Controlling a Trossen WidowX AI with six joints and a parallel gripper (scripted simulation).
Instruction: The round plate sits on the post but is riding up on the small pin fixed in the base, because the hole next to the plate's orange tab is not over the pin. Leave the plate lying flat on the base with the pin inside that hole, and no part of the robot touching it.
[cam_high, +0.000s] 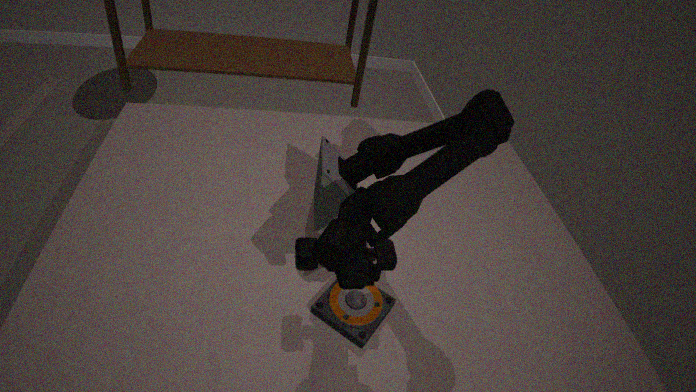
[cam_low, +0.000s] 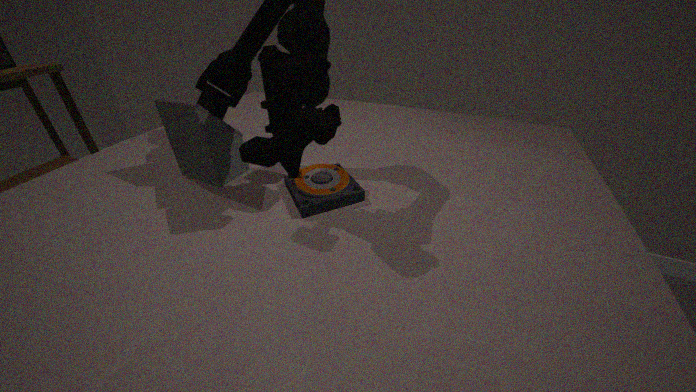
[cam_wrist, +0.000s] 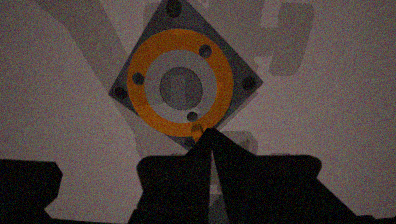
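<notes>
My gripper tip is now 4 cm short of the square base, 3 cm to the right of it and 2 cm above it.
</notes>
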